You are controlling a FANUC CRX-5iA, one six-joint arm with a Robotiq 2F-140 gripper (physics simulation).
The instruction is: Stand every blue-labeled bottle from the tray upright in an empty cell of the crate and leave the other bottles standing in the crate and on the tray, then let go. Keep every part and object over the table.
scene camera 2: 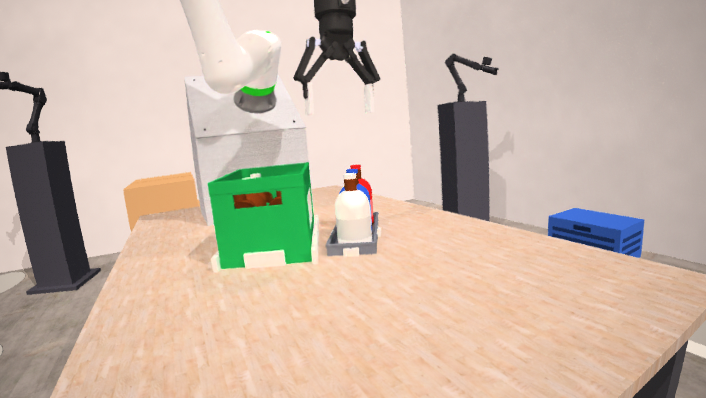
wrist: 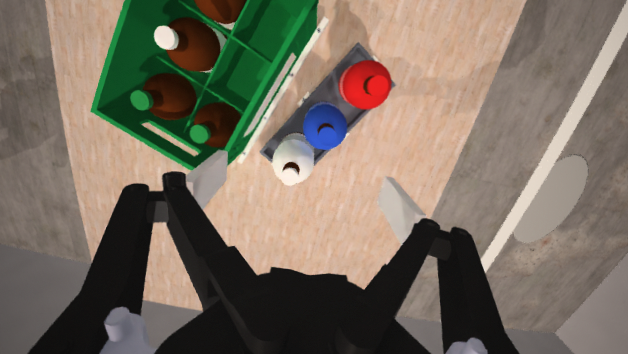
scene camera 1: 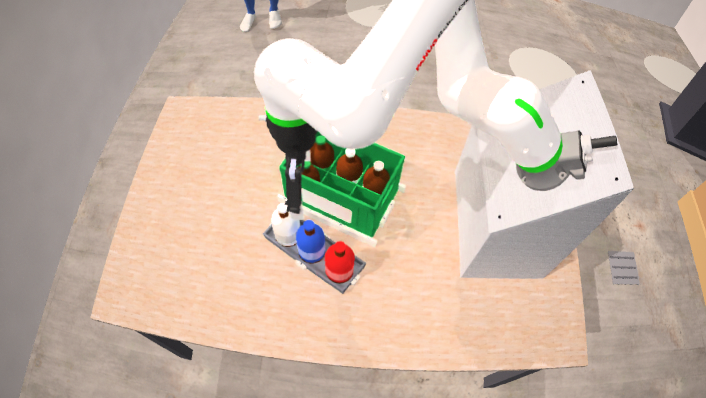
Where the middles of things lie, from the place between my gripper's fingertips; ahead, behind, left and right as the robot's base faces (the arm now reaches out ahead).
The blue-labeled bottle (scene camera 1: 310, 237) is 21 cm below my hand, 2 cm to the left of it and 2 cm behind it. Also, from my hand: white bottle (scene camera 2: 352, 208) 21 cm below, 6 cm ahead; red bottle (scene camera 1: 339, 259) 21 cm below, 11 cm behind, 5 cm to the left.
